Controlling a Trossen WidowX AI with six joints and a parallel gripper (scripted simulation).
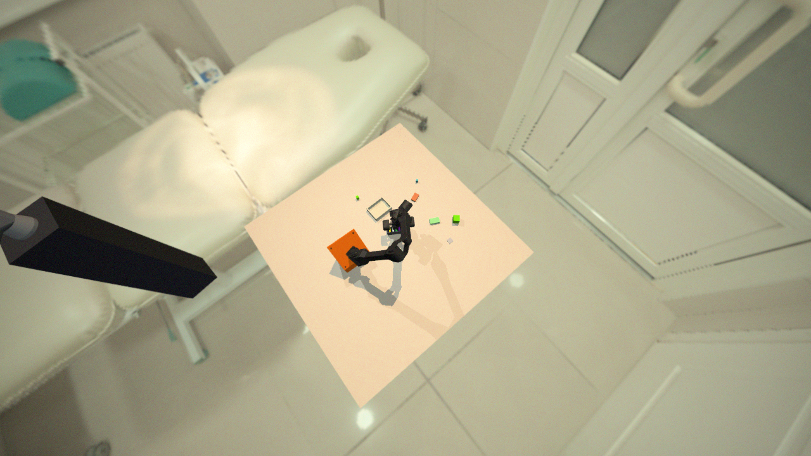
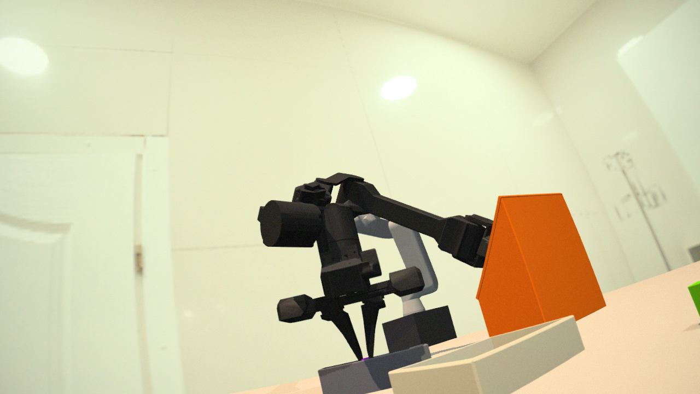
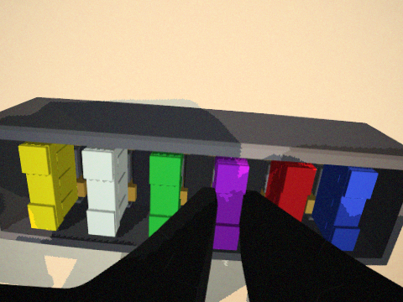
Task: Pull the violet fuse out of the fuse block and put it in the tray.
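The pale tray lies 200 mm to the left of my gripper tip, 30 mm below it and 20 mm ahead of it. Also, from my gripper tip: green cube (290 mm ahead, 210 mm to the right, 20 mm below); then orange block (240 mm ahead, 90 mm to the left, 30 mm below); then flat green piece (200 mm ahead, 120 mm to the right, 30 mm below).
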